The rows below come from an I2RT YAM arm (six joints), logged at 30 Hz.
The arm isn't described. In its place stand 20 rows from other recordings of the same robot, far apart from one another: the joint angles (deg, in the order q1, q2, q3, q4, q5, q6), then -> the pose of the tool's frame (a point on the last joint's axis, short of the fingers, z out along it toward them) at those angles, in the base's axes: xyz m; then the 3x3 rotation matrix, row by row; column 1 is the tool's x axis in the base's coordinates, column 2 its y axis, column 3 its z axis.
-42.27, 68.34, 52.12, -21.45, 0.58, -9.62 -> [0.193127 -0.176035 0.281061], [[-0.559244 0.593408 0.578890], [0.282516 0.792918 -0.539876], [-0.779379 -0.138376 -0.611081]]
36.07, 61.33, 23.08, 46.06, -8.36, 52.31 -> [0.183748 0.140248 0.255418], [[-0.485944 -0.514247 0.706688], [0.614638 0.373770 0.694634], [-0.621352 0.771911 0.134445]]
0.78, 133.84, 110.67, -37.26, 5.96, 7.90 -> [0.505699 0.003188 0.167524], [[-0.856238 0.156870 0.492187], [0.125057 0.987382 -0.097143], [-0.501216 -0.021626 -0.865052]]
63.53, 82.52, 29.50, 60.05, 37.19, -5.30 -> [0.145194 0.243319 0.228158], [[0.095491 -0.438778 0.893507], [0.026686 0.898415 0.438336], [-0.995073 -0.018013 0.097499]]
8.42, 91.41, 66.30, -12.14, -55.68, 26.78 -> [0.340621 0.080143 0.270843], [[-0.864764 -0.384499 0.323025], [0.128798 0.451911 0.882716], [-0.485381 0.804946 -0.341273]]
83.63, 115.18, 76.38, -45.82, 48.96, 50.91 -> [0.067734 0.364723 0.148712], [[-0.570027 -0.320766 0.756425], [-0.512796 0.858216 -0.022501], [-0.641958 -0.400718 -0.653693]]
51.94, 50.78, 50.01, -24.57, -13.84, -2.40 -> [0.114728 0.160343 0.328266], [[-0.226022 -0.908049 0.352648], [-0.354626 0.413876 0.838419], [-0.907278 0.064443 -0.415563]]
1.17, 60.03, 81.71, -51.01, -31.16, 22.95 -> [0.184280 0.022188 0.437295], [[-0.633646 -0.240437 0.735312], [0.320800 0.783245 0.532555], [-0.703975 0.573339 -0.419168]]
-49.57, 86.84, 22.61, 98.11, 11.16, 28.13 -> [0.161053 -0.199660 0.243273], [[0.720048 0.580044 0.380894], [-0.131902 0.653297 -0.745523], [-0.681273 0.486571 0.546914]]
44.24, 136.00, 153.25, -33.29, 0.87, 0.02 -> [0.381099 0.370367 0.396562], [[-0.198194 -0.687061 0.699046], [-0.192517 0.726589 0.659549], [-0.961070 -0.003860 -0.276277]]
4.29, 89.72, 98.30, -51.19, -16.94, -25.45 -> [0.329837 0.035145 0.400224], [[-0.486952 -0.547815 0.680277], [-0.448761 0.825114 0.343220], [-0.749327 -0.138150 -0.647629]]
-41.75, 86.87, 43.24, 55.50, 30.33, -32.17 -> [0.231845 -0.231026 0.273028], [[-0.372416 0.880294 0.293919], [-0.283590 0.193611 -0.939197], [-0.883676 -0.433125 0.177539]]
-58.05, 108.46, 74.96, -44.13, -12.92, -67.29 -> [0.199533 -0.304898 0.172551], [[-0.939084 -0.167317 0.300212], [-0.193308 0.979372 -0.058850], [-0.284172 -0.113298 -0.952056]]
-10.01, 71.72, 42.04, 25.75, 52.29, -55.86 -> [0.266222 -0.075589 0.288430], [[-0.769175 0.440007 0.463426], [-0.378317 0.270919 -0.885144], [-0.515020 -0.856152 -0.041922]]
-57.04, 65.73, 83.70, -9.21, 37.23, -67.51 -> [0.105522 -0.202327 0.502415], [[-0.886139 0.456547 -0.079510], [0.014442 -0.144282 -0.989431], [-0.463194 -0.877922 0.121260]]
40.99, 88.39, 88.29, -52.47, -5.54, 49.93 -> [0.242459 0.215246 0.350069], [[-0.919353 0.009924 0.393309], [0.210189 0.857453 0.469676], [-0.332583 0.514467 -0.790387]]
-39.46, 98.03, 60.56, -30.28, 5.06, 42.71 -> [0.252228 -0.211692 0.172178], [[-0.078183 0.968810 0.235149], [0.939467 0.150525 -0.307804], [-0.333599 0.196850 -0.921934]]
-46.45, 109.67, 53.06, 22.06, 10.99, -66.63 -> [0.259324 -0.282643 0.128769], [[-0.907414 -0.033553 0.418895], [-0.353356 0.600462 -0.717345], [-0.227462 -0.798949 -0.556724]]
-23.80, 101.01, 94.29, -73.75, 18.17, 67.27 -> [0.305333 -0.146801 0.297224], [[0.048563 0.998656 0.018090], [0.936376 -0.039216 -0.348800], [-0.347622 0.033878 -0.937023]]
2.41, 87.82, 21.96, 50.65, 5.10, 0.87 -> [0.270425 0.008214 0.149557], [[-0.261430 0.047796 0.964038], [0.004134 0.998820 -0.048399], [-0.965214 -0.008668 -0.261319]]
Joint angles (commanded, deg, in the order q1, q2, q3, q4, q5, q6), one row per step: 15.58 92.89 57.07 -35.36 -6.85 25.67; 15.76 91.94 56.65 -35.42 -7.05 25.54; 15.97 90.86 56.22 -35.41 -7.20 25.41; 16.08 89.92 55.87 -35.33 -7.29 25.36; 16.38 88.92 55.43 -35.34 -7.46 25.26; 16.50 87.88 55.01 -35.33 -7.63 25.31; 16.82 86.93 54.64 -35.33 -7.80 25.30; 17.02 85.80 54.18 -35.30 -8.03 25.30; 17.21 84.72 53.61 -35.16 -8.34 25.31; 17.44 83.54 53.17 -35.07 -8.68 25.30; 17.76 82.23 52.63 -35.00 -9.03 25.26; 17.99 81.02 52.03 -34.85 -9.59 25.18; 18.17 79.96 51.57 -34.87 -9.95 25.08
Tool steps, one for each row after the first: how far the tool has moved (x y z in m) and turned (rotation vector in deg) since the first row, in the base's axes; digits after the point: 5 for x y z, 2 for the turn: -0.00287 0.00031 0.00266 0.27 -0.43 0.37; -0.00586 0.00069 0.00588 0.55 -1.05 0.75; -0.00817 0.00067 0.00879 0.80 -1.68 0.94; -0.01133 0.00146 0.01145 1.08 -2.19 1.39; -0.01420 0.00136 0.01434 1.42 -2.74 1.53; -0.01714 0.00227 0.01699 1.74 -3.25 1.92; -0.02041 0.00246 0.02000 2.14 -3.86 2.20; -0.02377 0.00260 0.02224 2.61 -4.40 2.50; -0.02707 0.00296 0.02548 3.15 -5.11 2.88; -0.03107 0.00354 0.02869 3.69 -5.82 3.37; -0.03488 0.00382 0.03115 4.39 -6.42 3.90; -0.03824 0.00384 0.03342 4.85 -6.90 4.33
